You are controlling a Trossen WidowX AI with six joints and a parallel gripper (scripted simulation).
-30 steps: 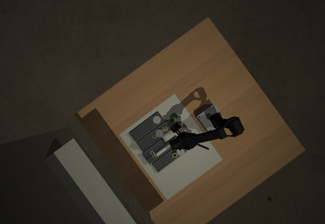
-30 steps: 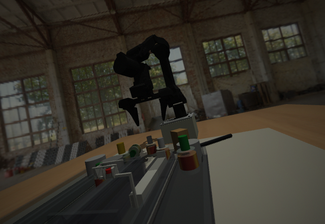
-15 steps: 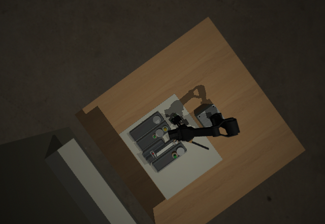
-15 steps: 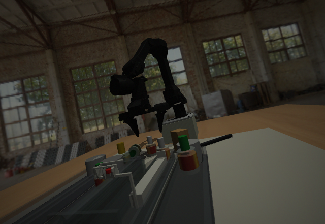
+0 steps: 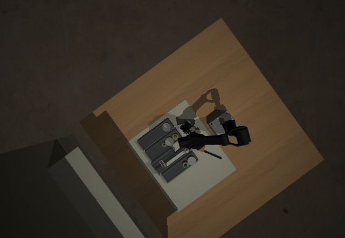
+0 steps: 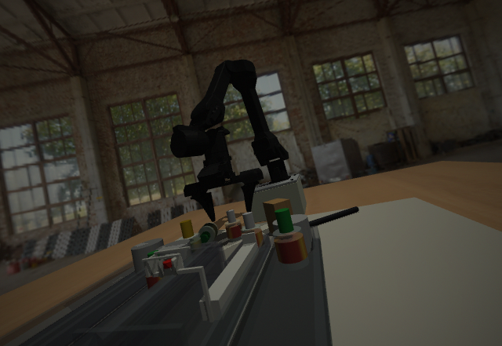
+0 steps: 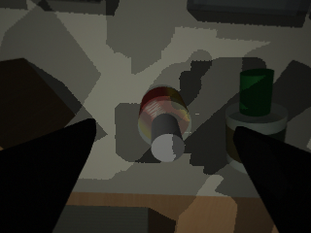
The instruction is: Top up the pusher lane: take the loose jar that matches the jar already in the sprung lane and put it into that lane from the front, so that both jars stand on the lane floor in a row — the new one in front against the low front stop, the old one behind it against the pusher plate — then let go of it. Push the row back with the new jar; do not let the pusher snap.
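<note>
Now: gripper tip 1 cm past the brown block, 11 cm to the right of it and 2 cm above it. Also, from my gripper tip: pale shelf (60 cm ahead, 13 cm to the left, 32 cm above); then sprung lane (24 cm ahead, 6 cm to the left, 3 cm below); then thin black rod (5 cm behind, 22 cm to the left, 4 cm below).
</note>
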